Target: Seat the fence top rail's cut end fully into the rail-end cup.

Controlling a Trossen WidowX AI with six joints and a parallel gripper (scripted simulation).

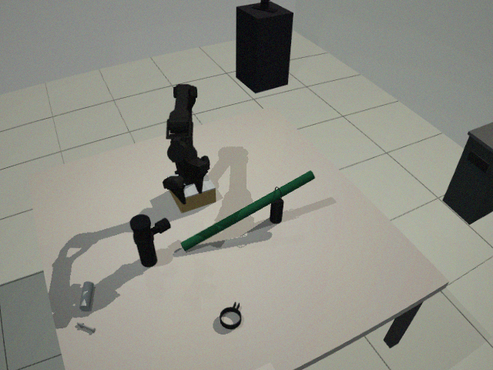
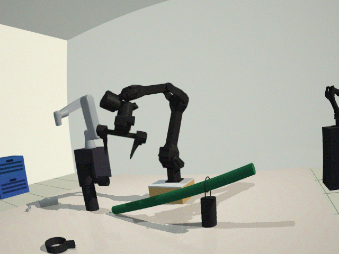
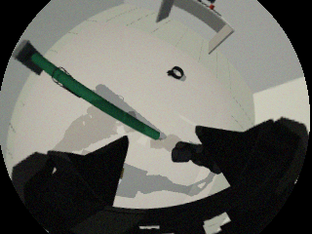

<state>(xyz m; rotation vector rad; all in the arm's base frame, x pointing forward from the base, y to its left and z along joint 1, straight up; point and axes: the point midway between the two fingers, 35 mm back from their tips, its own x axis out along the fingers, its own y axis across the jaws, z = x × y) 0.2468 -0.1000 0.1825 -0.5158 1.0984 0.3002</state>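
My gripper tip is now 120 mm to the left of the black rail-end cup, 100 mm above it and 30 mm past it. From my gripper tip the other things lie so: short black post 320 mm to the left, 130 mm below, 40 mm ahead; then grey tube 440 mm to the right, 210 mm below, 40 mm ahead; then bolt 470 mm to the right, 220 mm below, 160 mm ahead.
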